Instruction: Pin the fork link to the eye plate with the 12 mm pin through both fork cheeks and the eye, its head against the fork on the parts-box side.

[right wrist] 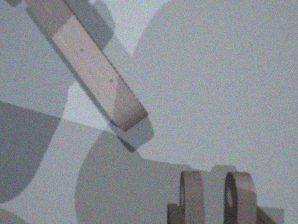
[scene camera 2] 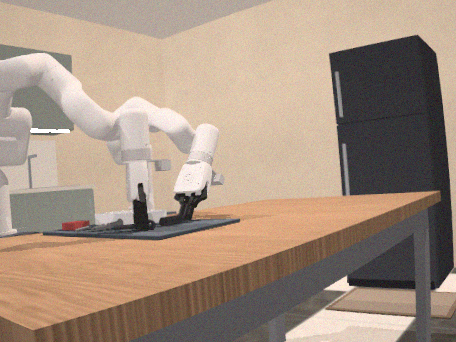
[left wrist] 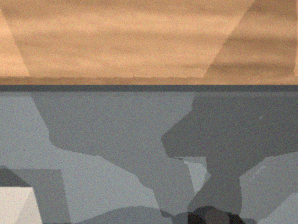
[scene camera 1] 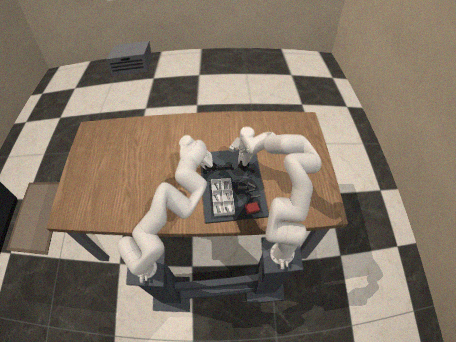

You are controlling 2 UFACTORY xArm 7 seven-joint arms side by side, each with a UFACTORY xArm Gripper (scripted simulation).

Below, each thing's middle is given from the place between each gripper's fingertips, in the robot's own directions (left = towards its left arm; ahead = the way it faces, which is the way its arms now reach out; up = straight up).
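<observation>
The dark mat (scene camera 1: 239,177) is 90 mm to the left of my right hand (scene camera 2: 141,229), 30 mm below it and 100 mm behind it. As for my left hand, it's 3 cm above the dark mat, 10 cm to the left of it and 10 cm beyond it.
</observation>
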